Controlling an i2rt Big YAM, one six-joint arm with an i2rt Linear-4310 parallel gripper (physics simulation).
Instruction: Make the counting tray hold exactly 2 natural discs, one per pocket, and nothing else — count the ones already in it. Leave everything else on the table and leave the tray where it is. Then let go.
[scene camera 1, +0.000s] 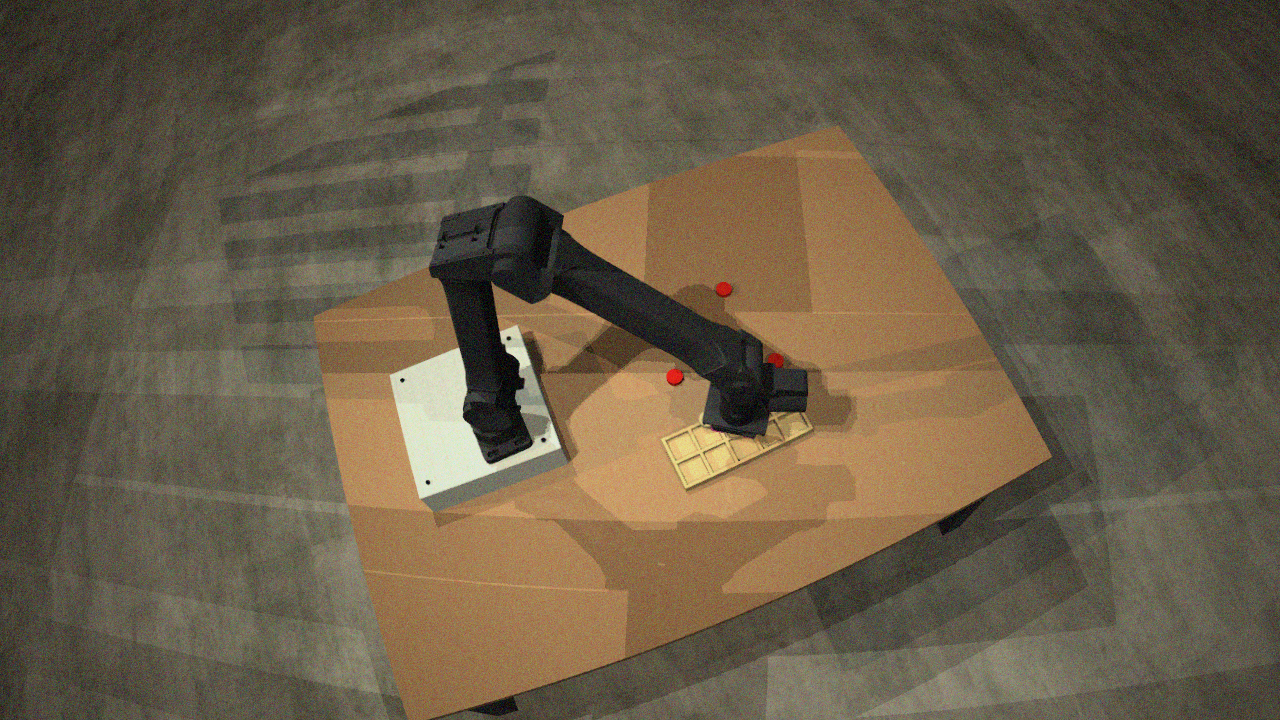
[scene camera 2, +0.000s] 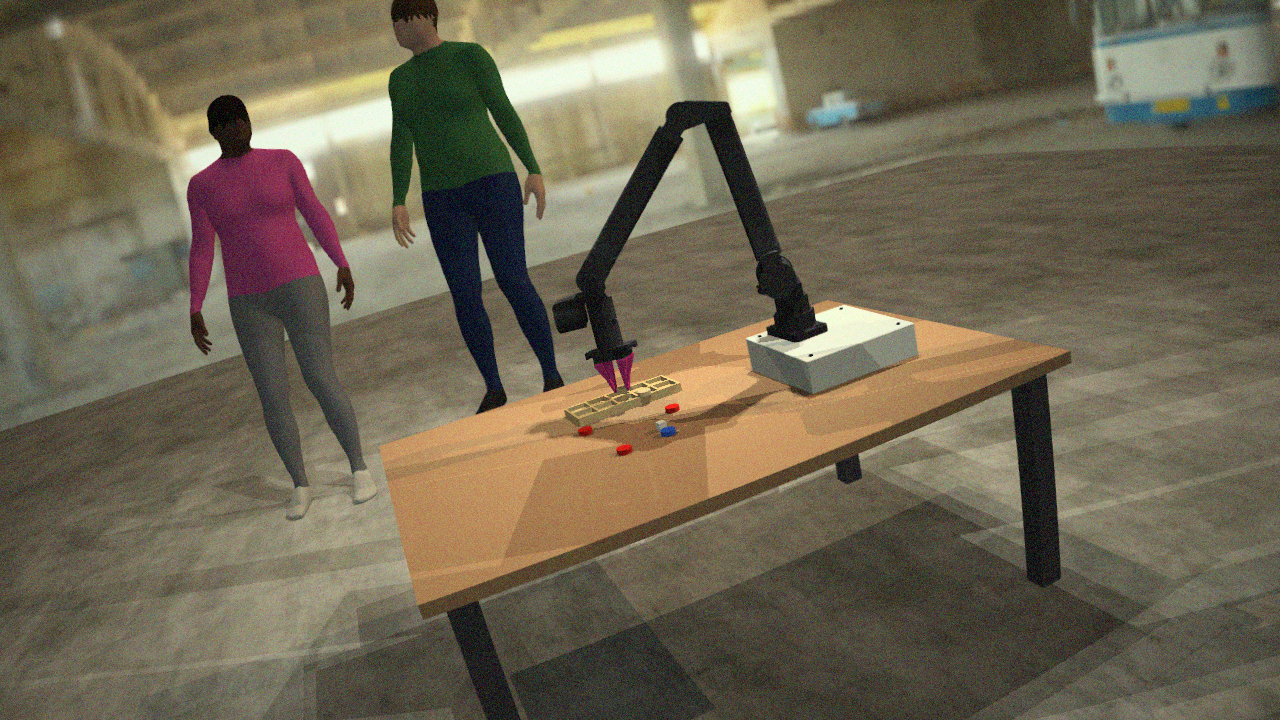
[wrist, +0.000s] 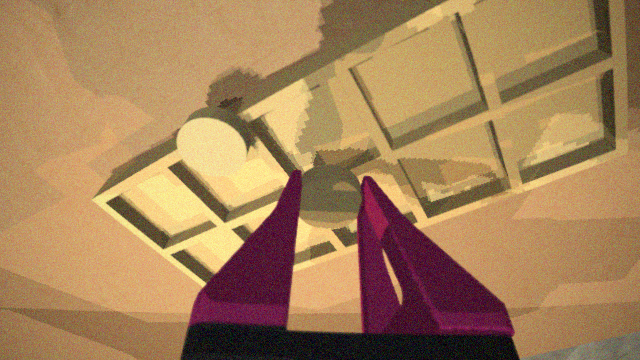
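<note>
The tan counting tray (scene camera 1: 674, 462) (scene camera 2: 597, 417) (wrist: 620, 100) lies on the table, divided into two rows of pockets. My gripper (scene camera 2: 620, 391) (wrist: 330, 183) is shut on a natural disc (wrist: 331, 195), held low over the tray's middle pockets; in scene camera 1 the arm hides the fingertips. Another pale natural disc (wrist: 212, 145) overlaps the tray's long rim and a divider near the left end in the wrist view. It looks raised on the rim, not down in a pocket. The pockets that show look empty; those behind the held disc and fingers are partly hidden.
Three red discs (scene camera 1: 723, 289) (scene camera 2: 623, 449) lie on the table beside the tray. A blue disc (scene camera 2: 667, 431) and a small white cube (scene camera 2: 661, 424) lie close together near them. The arm's white base box (scene camera 1: 429, 429) (scene camera 2: 850, 340) stands at the table's other end.
</note>
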